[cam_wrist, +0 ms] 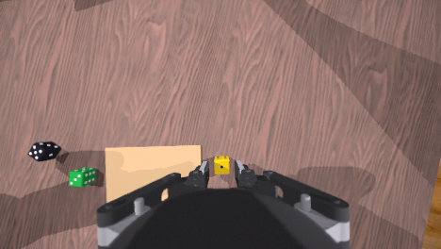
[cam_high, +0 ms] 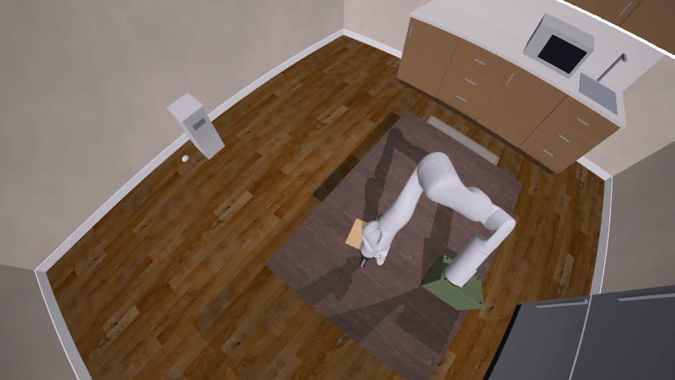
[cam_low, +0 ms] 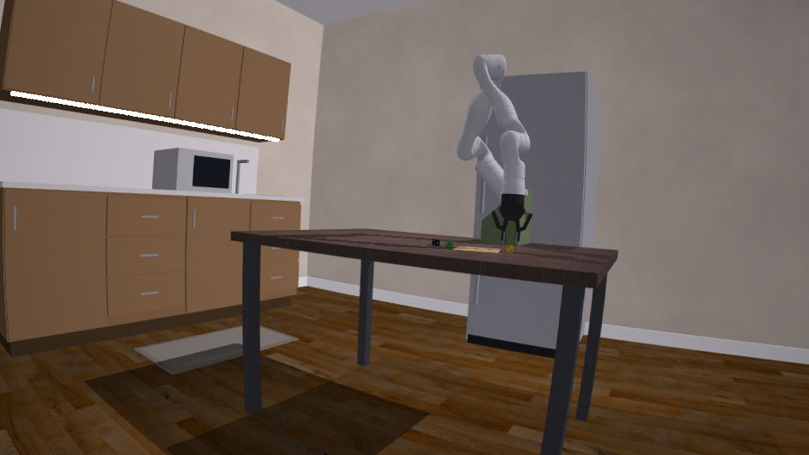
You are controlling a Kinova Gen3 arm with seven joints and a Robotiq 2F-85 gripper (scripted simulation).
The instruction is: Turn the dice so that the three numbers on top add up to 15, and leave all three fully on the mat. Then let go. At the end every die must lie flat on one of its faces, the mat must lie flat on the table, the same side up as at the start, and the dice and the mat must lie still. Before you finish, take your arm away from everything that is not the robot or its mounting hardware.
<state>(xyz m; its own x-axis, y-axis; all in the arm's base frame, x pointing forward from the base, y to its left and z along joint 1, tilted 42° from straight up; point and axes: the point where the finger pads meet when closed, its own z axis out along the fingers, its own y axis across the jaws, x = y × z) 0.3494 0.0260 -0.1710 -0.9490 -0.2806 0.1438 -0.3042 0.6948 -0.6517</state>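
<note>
Now: hand 4 cm above the yellow die. The rest, counted from my hand: black die (5 cm ahead, 25 cm to the right, 4 cm below); green die (7 cm ahead, 19 cm to the right, 4 cm below); tan mat (7 cm ahead, 8 cm to the right, 4 cm below).
</note>
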